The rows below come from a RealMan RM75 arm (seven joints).
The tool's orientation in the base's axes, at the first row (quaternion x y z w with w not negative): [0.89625, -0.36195, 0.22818, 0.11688]
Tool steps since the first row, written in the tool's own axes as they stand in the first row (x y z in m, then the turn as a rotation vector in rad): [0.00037, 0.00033, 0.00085, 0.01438, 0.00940, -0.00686]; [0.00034, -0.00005, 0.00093, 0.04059, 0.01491, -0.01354]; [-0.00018, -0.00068, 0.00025, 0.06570, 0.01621, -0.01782]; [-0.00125, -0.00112, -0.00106, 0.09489, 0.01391, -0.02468]
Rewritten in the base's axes. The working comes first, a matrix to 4 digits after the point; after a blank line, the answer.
The tool's axes in the first row as the columns of a matrix, in the base's axes (used below as rounded here):
[0.6339, -0.7021, 0.3244]
[-0.5955, -0.7107, -0.3747]
[0.4936, 0.0443, -0.8685]

[0.00028, -0.00077, -0.00054, 0.00029, -0.01267, 0.01347]; [0.00055, -0.00052, -0.00064, 0.01087, -0.02969, 0.03246]; [0.00044, 0.00050, -0.00034, 0.02449, -0.04397, 0.04862]; [-0.00035, 0.00194, 0.00025, 0.04238, -0.05715, 0.06889]
